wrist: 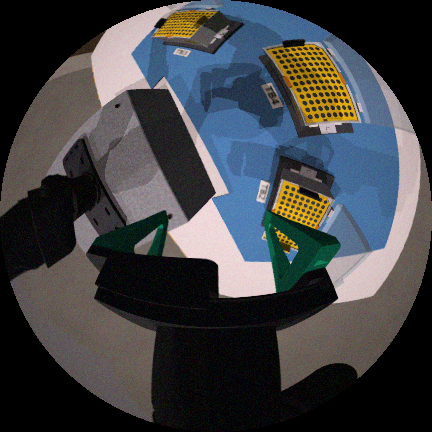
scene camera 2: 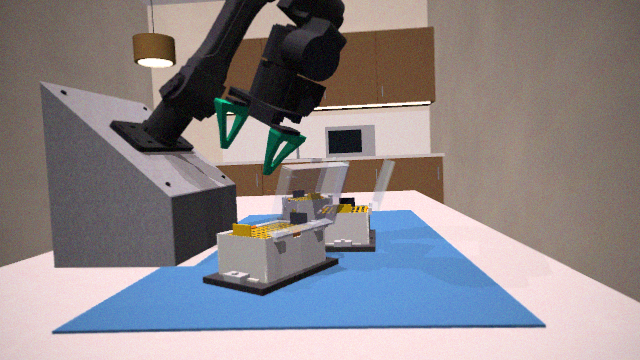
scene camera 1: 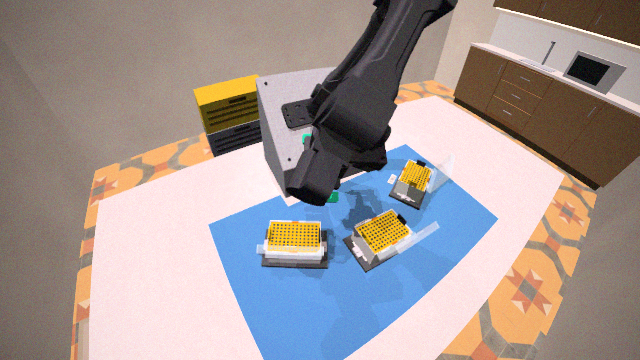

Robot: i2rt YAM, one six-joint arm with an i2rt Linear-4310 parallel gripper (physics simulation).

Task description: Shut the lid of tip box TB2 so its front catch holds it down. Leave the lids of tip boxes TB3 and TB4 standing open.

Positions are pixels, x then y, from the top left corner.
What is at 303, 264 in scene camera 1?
A tip box.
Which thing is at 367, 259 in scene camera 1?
A tip box.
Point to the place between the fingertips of the gripper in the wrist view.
215, 215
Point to a tip box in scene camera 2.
258, 266
